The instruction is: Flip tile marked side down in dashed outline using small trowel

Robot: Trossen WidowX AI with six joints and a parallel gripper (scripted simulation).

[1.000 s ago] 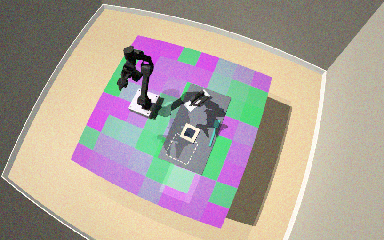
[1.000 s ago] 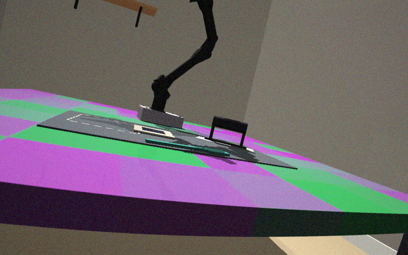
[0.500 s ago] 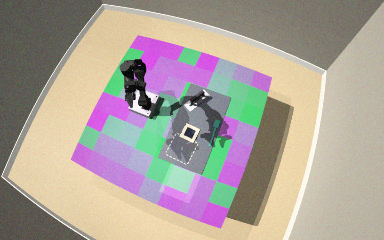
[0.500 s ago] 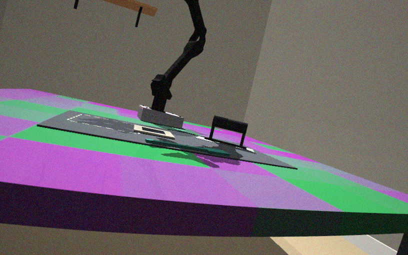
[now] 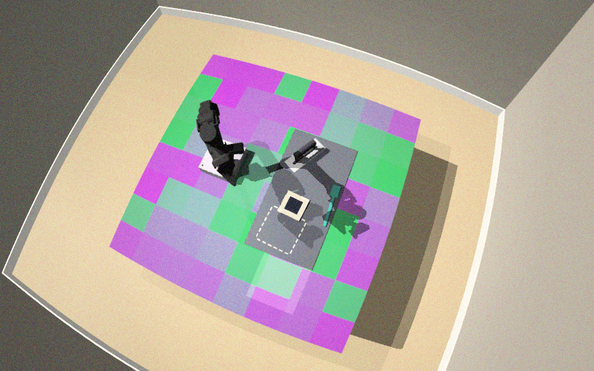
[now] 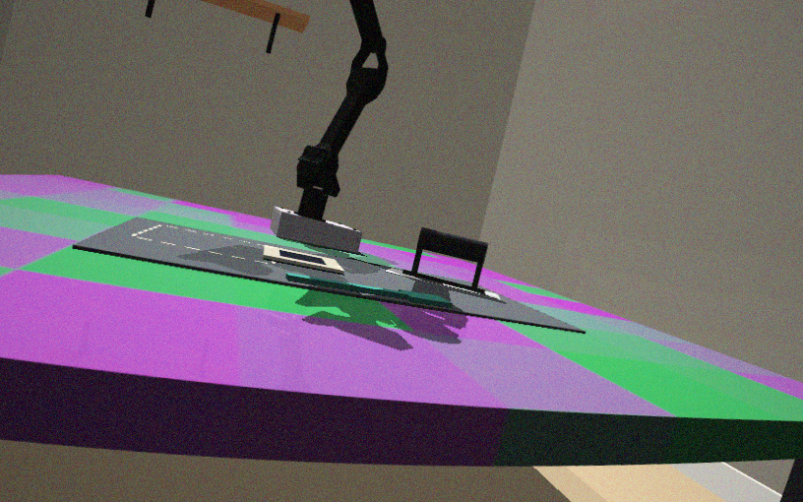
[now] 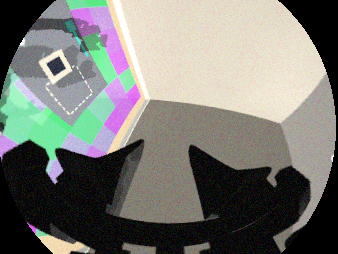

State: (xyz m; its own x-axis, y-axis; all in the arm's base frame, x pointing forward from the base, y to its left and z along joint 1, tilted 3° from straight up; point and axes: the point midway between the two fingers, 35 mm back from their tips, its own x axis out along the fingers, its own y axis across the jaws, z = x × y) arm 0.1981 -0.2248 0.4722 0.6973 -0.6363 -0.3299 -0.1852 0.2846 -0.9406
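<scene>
My gripper tip is 130 mm short of the small trowel, 420 mm to the right of it and 480 mm above it. The rest, counted from my gripper tip: teal trowel-shaped tool (320 mm ahead, 210 mm to the left, 520 mm below); then grey mat (180 mm ahead, 200 mm to the left, 540 mm below); then tile (150 mm ahead, 140 mm to the left, 520 mm below).
</scene>
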